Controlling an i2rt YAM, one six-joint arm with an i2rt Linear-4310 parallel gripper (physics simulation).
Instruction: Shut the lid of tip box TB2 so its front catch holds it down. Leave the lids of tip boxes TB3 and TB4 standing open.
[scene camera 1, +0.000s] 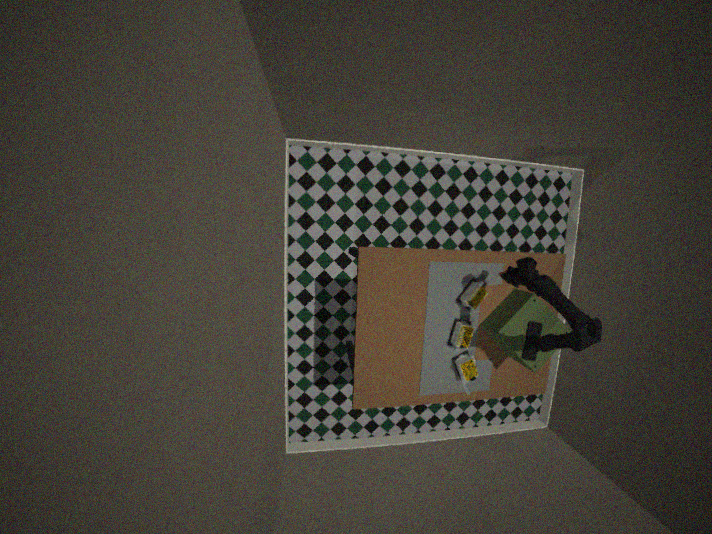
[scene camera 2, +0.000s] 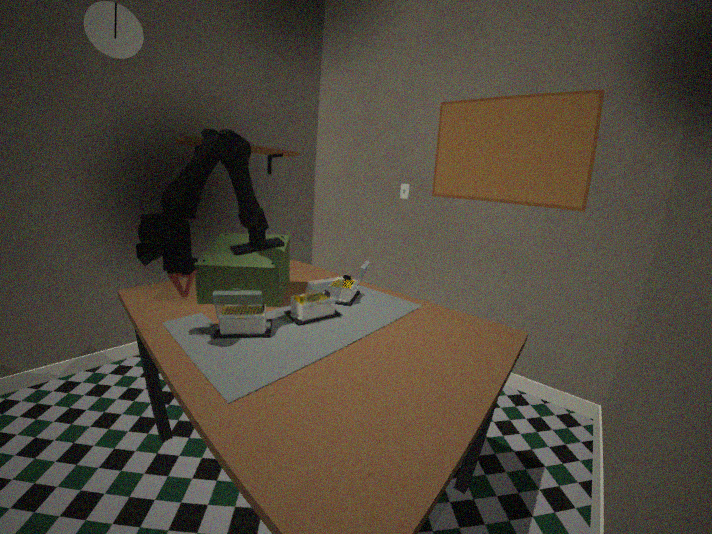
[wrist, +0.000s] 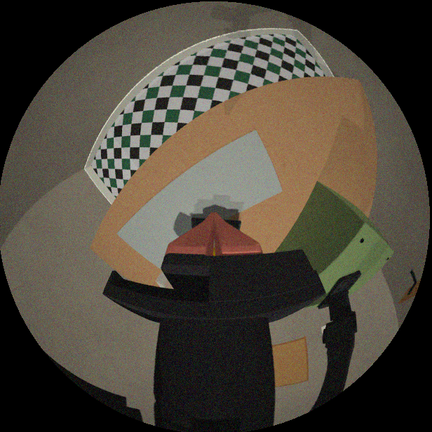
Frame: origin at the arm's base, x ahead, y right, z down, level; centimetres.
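Seen in the pictures: gripper, fingertip midpoint: (scene camera 1: 499, 273) (scene camera 2: 184, 296); arm's base at its link origin: (scene camera 1: 531, 340) (scene camera 2: 257, 247).
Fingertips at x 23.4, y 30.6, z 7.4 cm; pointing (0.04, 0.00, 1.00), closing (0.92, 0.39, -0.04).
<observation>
Pixels of each thing's top centre, then the offset from my fingertips to it. "pt": a spot on its surface instead. Level surfaces: height alone.
- Tip box TB2 at its top centre: (scene camera 2: 243, 306) (scene camera 1: 478, 298) dx +5.5, dy -15.0, dz +3.8 cm
- far tip box at its top centre: (scene camera 2: 340, 280) (scene camera 1: 472, 369) dx -2.0, dy -55.3, dz +3.8 cm
- far box's lid at a spot on its surface: (scene camera 2: 364, 268) pt dx +8.0, dy -58.3, dz -3.3 cm
- grey-blue mat at its surface level: dz +10.4 cm
- brown table at its surface level: dz +10.7 cm
Tip box TB2 (scene camera 1: 475, 295) (scene camera 2: 242, 323) is white with yellow tips inside. Its clear lid (scene camera 2: 237, 297) stands up, open. In the wrist view the fingers hide most of this box. The middle tip box (scene camera 1: 461, 336) (scene camera 2: 313, 309) and the far tip box (scene camera 1: 466, 368) (scene camera 2: 345, 292) also have open lids; I cannot read which is TB3 or TB4. The far box's lid (scene camera 2: 364, 268) leans back. My gripper (scene camera 2: 184, 294) (wrist: 213, 217) is shut and empty, its red fingers together. It is beside TB2, on the side of the green block; whether it touches the lid I cannot tell.
The green block (scene camera 1: 536, 307) (scene camera 2: 235, 282) (wrist: 325, 227) stands beside the boxes and carries the arm's base (scene camera 1: 531, 340) (scene camera 2: 257, 246). A grey-blue mat (scene camera 1: 441, 327) (scene camera 2: 258, 362) (wrist: 235, 167) lies under the boxes on the brown table (scene camera 1: 385, 327) (scene camera 2: 373, 413) (wrist: 312, 120).
</observation>
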